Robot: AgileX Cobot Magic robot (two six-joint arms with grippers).
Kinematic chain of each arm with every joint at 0, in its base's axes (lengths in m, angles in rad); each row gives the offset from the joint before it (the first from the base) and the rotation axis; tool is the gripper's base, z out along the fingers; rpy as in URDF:
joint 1: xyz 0 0 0.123 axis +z
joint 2: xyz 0 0 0 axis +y
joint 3: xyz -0.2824 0 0.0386 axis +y
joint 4: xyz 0.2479 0 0.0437 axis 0.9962 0 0.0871
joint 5: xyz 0 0 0 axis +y
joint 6: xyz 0.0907 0 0.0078 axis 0.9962 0 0.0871
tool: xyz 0 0 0 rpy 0 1.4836 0
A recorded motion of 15 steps. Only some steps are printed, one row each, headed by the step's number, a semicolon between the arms.
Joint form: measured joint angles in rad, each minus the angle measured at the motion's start. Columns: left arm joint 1, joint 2, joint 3, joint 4, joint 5, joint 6; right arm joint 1, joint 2, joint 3, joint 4, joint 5, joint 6.
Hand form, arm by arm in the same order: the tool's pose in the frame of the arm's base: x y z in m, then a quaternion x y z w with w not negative. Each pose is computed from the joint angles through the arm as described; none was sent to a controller.
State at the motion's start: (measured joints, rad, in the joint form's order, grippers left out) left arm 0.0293 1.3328 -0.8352 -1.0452 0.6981 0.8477; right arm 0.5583 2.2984 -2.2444 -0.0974 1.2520 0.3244
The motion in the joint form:
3: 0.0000 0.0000 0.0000 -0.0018 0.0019 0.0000; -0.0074 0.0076 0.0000 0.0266 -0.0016 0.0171
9: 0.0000 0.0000 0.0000 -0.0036 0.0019 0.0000; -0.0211 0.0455 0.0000 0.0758 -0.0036 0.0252
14: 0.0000 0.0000 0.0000 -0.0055 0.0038 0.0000; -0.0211 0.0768 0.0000 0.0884 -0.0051 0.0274
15: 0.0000 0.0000 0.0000 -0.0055 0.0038 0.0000; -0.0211 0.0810 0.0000 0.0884 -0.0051 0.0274
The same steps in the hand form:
3: 0.2631 -0.0432 0.2719 0.06139 0.89249 -0.27898 0.34909; 0.4283 0.2559 0.2495 -0.10805 0.97852 0.04266 0.17029
9: 0.2631 -0.0432 0.2720 0.06078 0.89227 -0.27959 0.34926; 0.4335 0.2561 0.2303 -0.09432 0.98344 0.05663 0.14405
14: 0.2630 -0.0434 0.2721 0.06057 0.89206 -0.28083 0.34884; 0.4358 0.2587 0.2145 -0.09248 0.98586 0.05607 0.12801
15: 0.2630 -0.0434 0.2721 0.06057 0.89206 -0.28083 0.34884; 0.4361 0.2589 0.2124 -0.09251 0.98615 0.05518 0.12614

